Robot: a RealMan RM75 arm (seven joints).
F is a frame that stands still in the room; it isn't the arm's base.
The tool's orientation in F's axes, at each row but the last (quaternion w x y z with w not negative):
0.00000 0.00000 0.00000 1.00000
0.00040 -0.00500 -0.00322 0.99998
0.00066 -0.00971 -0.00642 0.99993
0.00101 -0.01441 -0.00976 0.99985
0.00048 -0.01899 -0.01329 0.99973
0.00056 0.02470 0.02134 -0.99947
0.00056 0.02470 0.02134 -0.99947
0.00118 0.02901 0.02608 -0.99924
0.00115 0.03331 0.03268 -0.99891
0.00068 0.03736 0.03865 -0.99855
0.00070 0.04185 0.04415 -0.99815
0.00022 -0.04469 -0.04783 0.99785
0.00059 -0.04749 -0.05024 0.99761
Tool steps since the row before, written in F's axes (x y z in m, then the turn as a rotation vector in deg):
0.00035 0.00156 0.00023 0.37 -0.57 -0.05
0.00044 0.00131 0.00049 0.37 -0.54 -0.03
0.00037 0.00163 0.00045 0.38 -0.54 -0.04
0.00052 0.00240 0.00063 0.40 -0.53 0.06
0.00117 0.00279 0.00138 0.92 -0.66 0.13
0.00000 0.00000 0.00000 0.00 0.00 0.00
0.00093 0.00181 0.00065 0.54 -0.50 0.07
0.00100 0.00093 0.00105 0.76 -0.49 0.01
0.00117 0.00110 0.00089 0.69 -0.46 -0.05
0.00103 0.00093 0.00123 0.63 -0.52 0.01
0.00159 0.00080 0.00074 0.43 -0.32 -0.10
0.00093 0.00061 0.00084 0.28 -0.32 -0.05
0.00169 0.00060 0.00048 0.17 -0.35 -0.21
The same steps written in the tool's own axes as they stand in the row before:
-0.00035 -0.00156 0.00023 -0.37 0.57 -0.05
-0.00044 -0.00131 0.00048 -0.37 0.54 -0.03
-0.00038 -0.00164 0.00042 -0.38 0.54 -0.04
-0.00053 -0.00241 0.00057 -0.40 0.53 0.06
-0.00122 -0.00283 0.00126 -0.93 0.66 0.11
0.00000 0.00000 0.00000 0.00 0.00 0.00
-0.00096 -0.00183 0.00053 -0.54 0.50 0.06
-0.00106 -0.00098 0.00094 -0.76 0.49 -0.01
-0.00123 -0.00115 0.00074 -0.69 0.47 -0.07
-0.00112 -0.00102 0.00107 -0.63 0.52 0.00
-0.00164 -0.00085 0.00053 -0.42 0.33 -0.11
-0.00100 -0.00068 0.00069 -0.28 0.32 -0.04
-0.00172 -0.00064 0.00026 -0.15 0.37 -0.19

